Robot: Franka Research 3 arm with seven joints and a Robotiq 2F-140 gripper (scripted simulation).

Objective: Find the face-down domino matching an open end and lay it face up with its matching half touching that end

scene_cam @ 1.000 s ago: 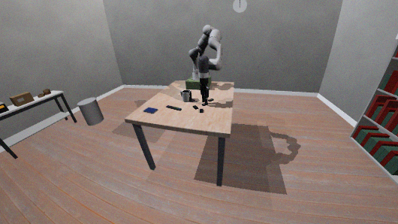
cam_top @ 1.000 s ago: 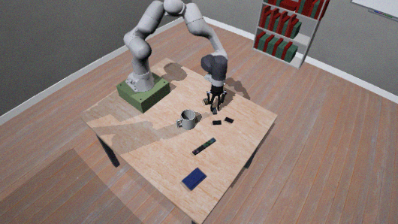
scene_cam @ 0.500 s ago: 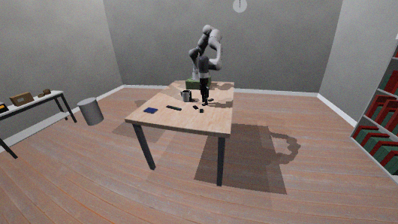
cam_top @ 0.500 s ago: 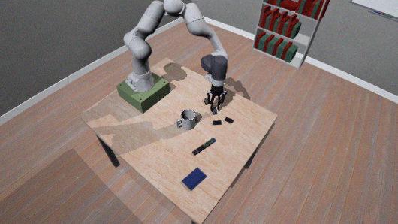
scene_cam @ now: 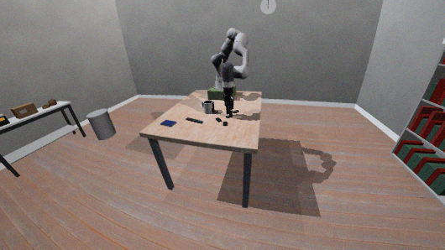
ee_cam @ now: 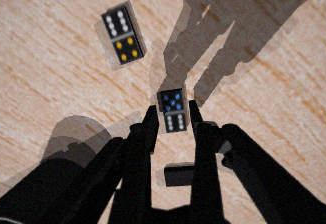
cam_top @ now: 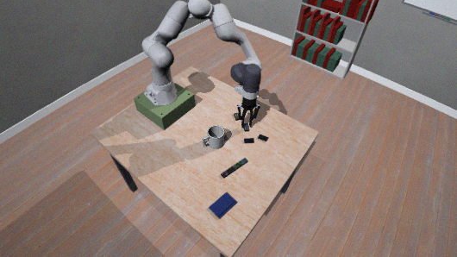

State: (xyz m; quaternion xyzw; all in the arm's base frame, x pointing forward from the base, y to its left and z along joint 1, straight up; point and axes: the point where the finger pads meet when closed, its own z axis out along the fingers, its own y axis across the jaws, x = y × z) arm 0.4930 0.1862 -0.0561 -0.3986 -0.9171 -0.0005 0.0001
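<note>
The black domino is 40 mm below my hand. Round my hand: blue book 490 mm to the right, 190 mm ahead, 40 mm below; grey mug 210 mm to the right, 70 mm behind.
</note>
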